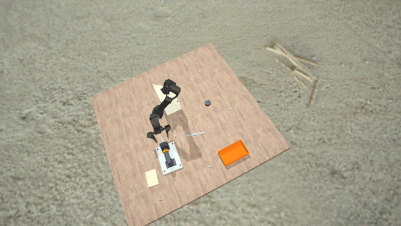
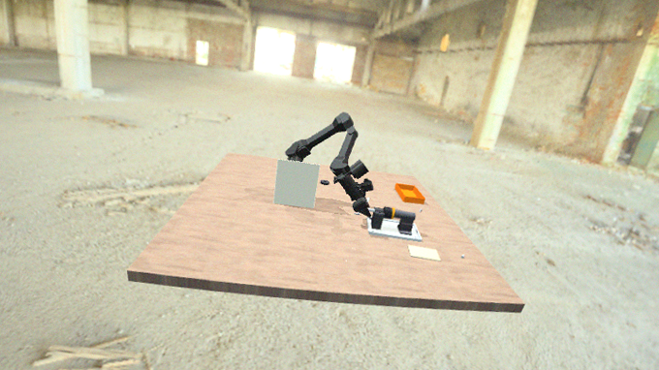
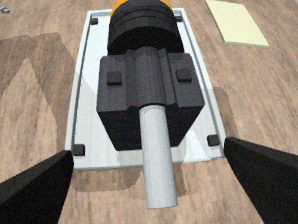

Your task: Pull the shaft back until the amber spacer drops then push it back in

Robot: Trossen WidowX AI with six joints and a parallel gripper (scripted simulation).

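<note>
The shaft is 60 mm ahead of my gripper tip, 10 mm to the right of it and 10 mm above it. From my gripper tip the other things lie so: amber spacer: 100 mm ahead, 20 mm to the right, 10 mm above; dark spacer: 60 mm ahead, 20 mm to the right, 10 mm above; grey rod: 70 mm ahead, 240 mm to the left, 70 mm below.
</note>
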